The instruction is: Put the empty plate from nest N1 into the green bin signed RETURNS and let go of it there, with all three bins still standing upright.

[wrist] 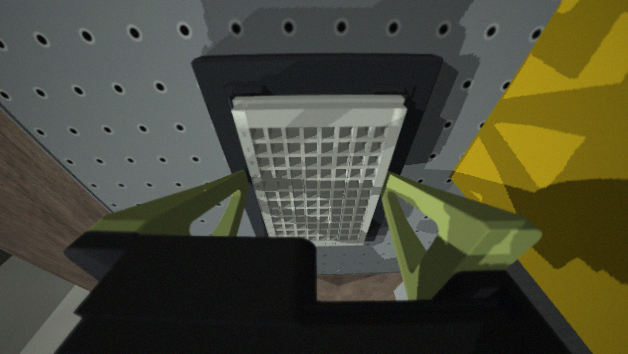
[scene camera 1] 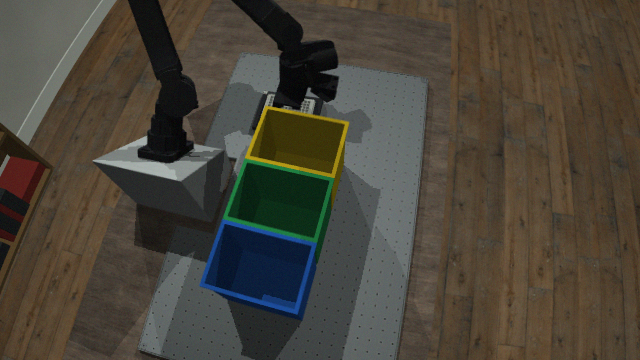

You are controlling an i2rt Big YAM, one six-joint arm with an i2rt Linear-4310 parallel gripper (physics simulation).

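Seen in the pictures: gripper, between the fingertips: (wrist: pixel 314 177); arm's base, origin of its link: (scene camera 1: pixel 166 152).
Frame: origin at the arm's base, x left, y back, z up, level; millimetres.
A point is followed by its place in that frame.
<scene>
The white plate (wrist: pixel 320 117) @[y -273, x 223, z -100 mm] with a grid of square wells lies in the dark nest (wrist: pixel 315 72) @[y -290, x 225, z -115 mm]. In the scene view, part of the plate (scene camera 1: pixel 308 105) @[y -265, x 249, z -106 mm] shows beside the arm. My gripper (wrist: pixel 314 177) @[y -224, x 226, z -113 mm] is open and empty, its green fingertips above the plate's two long sides, near their middle in the wrist view. In the scene view the arm's wrist hides the fingertips. The green bin (scene camera 1: pixel 280 200) @[y -257, x -20, z -110 mm] stands upright between the yellow bin (scene camera 1: pixel 305 140) @[y -291, x 109, z -45 mm] (wrist: pixel 565 125) @[y -276, x 112, z -88 mm] and the blue bin (scene camera 1: pixel 265 265) @[y -258, x -171, z -124 mm], which also stand upright. No bin sign is readable.
The yellow bin stands close to the nest, at the right of the wrist view. The bins stand in a row on the grey perforated board (scene camera 1: pixel 385 200) @[y -494, x 33, z -126 mm] (wrist: pixel 100 60) @[y -296, x 338, z -126 mm]. The arm's pale pedestal (scene camera 1: pixel 165 185) @[y -54, x -95, z 47 mm] stands left of the bins. A bookshelf (scene camera 1: pixel 42 175) stands at the far left.
</scene>
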